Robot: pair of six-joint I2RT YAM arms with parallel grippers.
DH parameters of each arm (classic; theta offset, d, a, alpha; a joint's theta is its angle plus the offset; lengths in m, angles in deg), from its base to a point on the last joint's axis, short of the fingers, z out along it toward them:
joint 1: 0 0.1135 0.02 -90
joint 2: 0 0 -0.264 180
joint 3: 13.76 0 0.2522 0
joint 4: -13.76 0 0.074 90
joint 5: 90 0 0 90
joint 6: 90 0.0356 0 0
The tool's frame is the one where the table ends.
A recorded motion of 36 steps. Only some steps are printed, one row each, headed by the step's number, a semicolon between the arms.
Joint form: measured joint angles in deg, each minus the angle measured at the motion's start. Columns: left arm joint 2, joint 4, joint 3, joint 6, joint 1, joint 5; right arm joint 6, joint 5, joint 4, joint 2, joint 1, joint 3.
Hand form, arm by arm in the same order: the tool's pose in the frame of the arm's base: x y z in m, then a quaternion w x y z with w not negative. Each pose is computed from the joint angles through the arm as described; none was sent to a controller.
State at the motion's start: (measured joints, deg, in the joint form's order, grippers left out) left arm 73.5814 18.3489 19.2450 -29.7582 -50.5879 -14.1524; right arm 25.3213 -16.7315 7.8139 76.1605 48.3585 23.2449
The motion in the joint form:
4: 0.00 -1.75 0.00 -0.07 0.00 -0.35; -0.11 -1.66 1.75 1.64 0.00 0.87
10: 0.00 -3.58 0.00 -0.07 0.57 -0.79; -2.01 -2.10 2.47 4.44 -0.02 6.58
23: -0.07 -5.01 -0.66 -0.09 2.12 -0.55; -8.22 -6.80 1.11 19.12 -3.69 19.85
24: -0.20 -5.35 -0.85 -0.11 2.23 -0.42; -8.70 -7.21 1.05 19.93 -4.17 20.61
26: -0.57 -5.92 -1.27 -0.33 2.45 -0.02; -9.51 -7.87 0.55 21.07 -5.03 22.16
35: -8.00 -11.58 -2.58 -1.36 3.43 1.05; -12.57 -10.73 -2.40 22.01 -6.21 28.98
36: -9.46 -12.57 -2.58 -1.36 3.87 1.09; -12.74 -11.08 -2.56 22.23 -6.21 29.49
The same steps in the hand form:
4: 0.1483 -0.1664 0.1363 0.40682 0.10578 0.88605 -0.19551; 0.1478 0.1831 0.1346 0.22001 -0.24341 0.87810 0.34826
10: 0.1487 -0.1631 0.1336 0.39945 0.10269 0.89285 -0.18087; 0.1644 0.2020 0.1522 0.24798 -0.26099 0.85975 0.36224
23: 0.1500 -0.1557 0.1287 0.38901 0.09457 0.90115 -0.16629; 0.2173 0.2347 0.1466 0.23717 -0.29267 0.85353 0.35997
24: 0.1494 -0.1546 0.1277 0.38620 0.09465 0.90264 -0.16469; 0.2215 0.2354 0.1459 0.23752 -0.29377 0.85295 0.36023
26: 0.1481 -0.1523 0.1261 0.38071 0.09358 0.90522 -0.16395; 0.2291 0.2365 0.1467 0.23913 -0.29522 0.85180 0.36070
35: 0.1403 -0.1394 0.1357 0.37833 0.08088 0.90567 -0.17343; 0.2494 0.2479 0.1719 0.26131 -0.31993 0.82823 0.37868
36: 0.1401 -0.1370 0.1388 0.38159 0.07690 0.90441 -0.17472; 0.2506 0.2492 0.1730 0.26130 -0.32231 0.82629 0.38090

